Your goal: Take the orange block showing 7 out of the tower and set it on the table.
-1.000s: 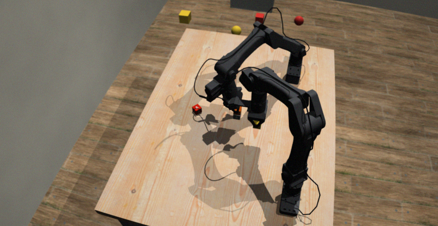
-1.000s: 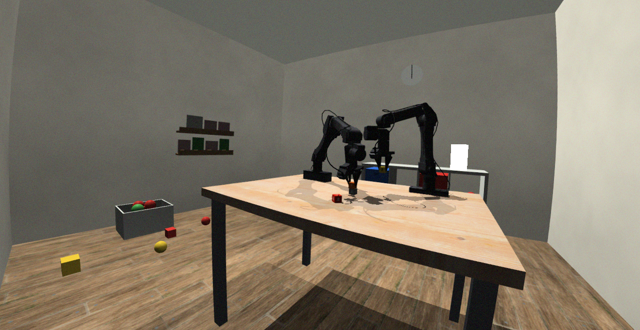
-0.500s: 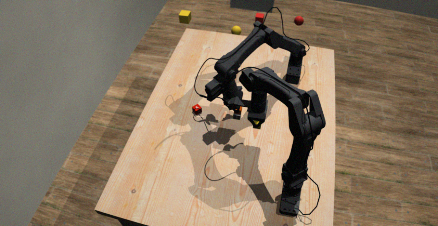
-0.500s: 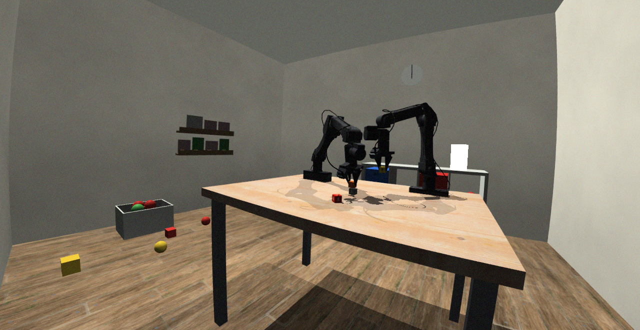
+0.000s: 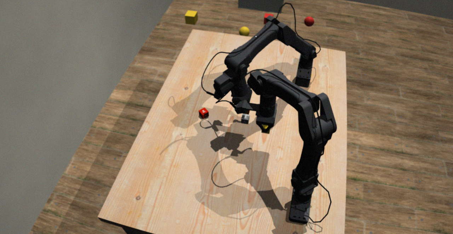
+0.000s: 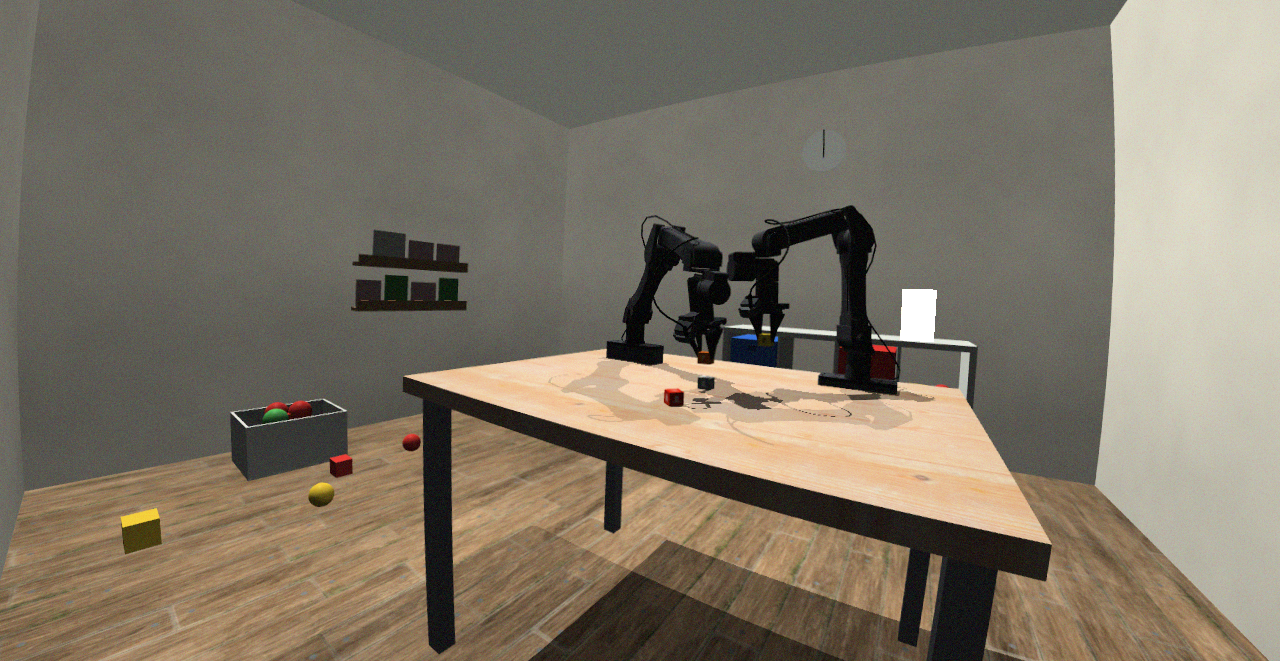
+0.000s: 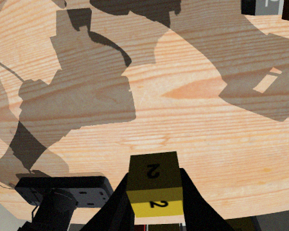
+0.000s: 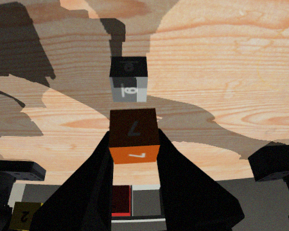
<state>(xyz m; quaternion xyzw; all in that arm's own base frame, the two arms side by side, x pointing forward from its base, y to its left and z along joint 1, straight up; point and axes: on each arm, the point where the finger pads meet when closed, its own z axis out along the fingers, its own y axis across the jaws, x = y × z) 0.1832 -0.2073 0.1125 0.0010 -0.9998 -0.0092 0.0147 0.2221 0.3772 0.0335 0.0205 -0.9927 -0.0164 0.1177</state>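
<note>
The grey block showing 9 is 70 mm below my right hand. Also, from my right hand: orange block showing 7 (10 mm below); yellow block showing 2 (100 mm behind, 130 mm to the left, 40 mm above).
My left gripper is now right at the yellow block showing 2. Round my left hand: orange block showing 7 (13 cm to the right, 9 cm ahead, 5 cm below); then grey block showing 9 (12 cm to the right, 11 cm below, 9 cm ahead).
</note>
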